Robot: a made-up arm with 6 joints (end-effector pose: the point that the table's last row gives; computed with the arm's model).
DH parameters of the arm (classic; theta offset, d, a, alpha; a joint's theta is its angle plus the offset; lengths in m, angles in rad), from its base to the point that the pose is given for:
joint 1: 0 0.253 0 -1.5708
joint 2: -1.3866 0 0.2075 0
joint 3: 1.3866 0 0.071 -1.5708
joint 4: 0 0.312 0 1.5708
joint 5: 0 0 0.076 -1.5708
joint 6: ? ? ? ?
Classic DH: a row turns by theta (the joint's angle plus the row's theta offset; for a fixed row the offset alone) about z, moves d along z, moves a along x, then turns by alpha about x.
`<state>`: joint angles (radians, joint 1 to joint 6).
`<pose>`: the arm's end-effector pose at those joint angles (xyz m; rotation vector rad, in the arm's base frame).
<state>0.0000 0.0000 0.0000 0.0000 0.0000 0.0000</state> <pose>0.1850 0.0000 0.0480 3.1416 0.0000 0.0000</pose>
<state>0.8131 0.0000 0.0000 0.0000 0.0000 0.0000</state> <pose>0.1271 0.1344 0.0480 2.8855 1.2423 0.0000</pose>
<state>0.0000 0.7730 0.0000 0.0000 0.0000 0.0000</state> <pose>-0.0107 0.0000 -0.0229 2.9098 0.0000 -1.1842</pose>
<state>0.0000 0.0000 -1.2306 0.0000 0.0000 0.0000</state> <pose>0.4726 0.0000 0.4591 2.5654 0.0000 1.8133</pose>
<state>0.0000 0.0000 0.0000 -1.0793 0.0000 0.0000</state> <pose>0.1449 0.0670 0.0480 2.6951 1.6143 0.0000</pose>
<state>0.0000 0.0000 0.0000 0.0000 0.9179 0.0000</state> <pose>0.0781 0.0000 0.0257 2.8165 0.0000 -1.3917</pose>
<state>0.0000 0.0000 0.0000 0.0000 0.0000 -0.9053</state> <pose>0.1850 0.0000 0.0480 2.8252 1.3740 0.0000</pose>
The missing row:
joint 6: 0 0.097 0 0
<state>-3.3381 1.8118 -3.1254 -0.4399 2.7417 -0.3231</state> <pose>-0.4091 0.1282 0.0776 0.1114 1.6740 0.0565</pose>
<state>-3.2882 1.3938 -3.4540 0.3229 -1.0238 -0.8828</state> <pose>-0.3724 0.0942 0.5565 -0.2486 -0.1590 -0.8623</pose>
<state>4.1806 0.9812 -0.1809 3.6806 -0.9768 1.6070</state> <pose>0.0802 0.0120 0.1483 -1.1256 0.9394 -0.4560</pose>
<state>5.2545 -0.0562 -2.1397 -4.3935 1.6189 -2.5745</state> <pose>0.2248 -0.1883 0.7662 0.5609 1.5215 1.8414</pose>
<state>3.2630 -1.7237 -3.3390 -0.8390 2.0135 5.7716</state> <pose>0.5144 0.1529 0.1519 -0.7054 -0.3221 -0.0462</pose>
